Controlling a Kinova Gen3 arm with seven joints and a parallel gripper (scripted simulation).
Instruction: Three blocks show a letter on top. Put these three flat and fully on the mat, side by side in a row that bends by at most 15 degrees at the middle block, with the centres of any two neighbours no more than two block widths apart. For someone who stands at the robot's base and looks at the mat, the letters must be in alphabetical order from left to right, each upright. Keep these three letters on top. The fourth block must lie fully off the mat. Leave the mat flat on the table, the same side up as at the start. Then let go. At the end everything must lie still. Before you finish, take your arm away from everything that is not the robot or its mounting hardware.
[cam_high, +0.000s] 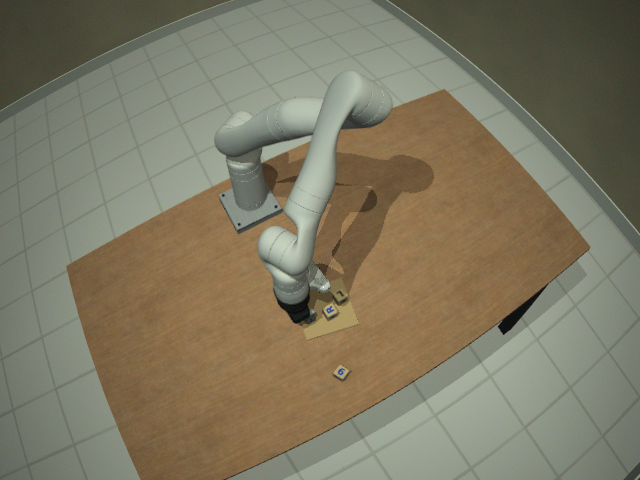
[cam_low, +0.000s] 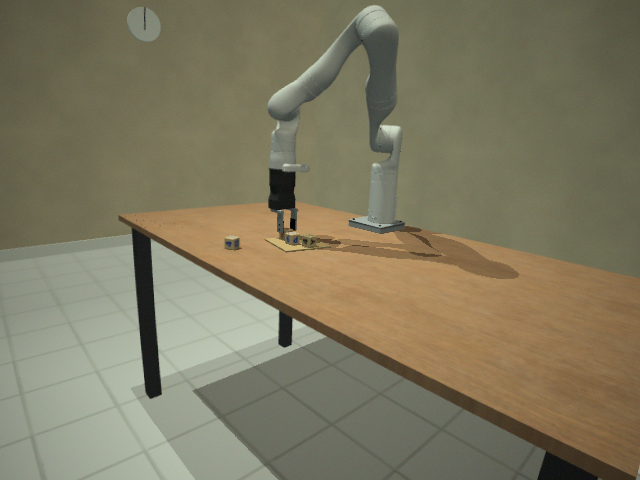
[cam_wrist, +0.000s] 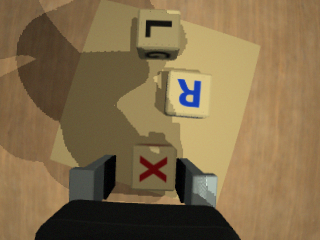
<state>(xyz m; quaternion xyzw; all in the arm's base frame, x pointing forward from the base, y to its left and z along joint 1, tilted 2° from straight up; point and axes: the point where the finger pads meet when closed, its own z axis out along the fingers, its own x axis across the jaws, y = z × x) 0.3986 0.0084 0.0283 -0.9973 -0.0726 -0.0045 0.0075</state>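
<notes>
My gripper is now 50 mm to the right of the mat and 40 mm above it. The rest, counted from my hand: block (180 mm ahead, 30 mm below, 20 mm to the left).
</notes>
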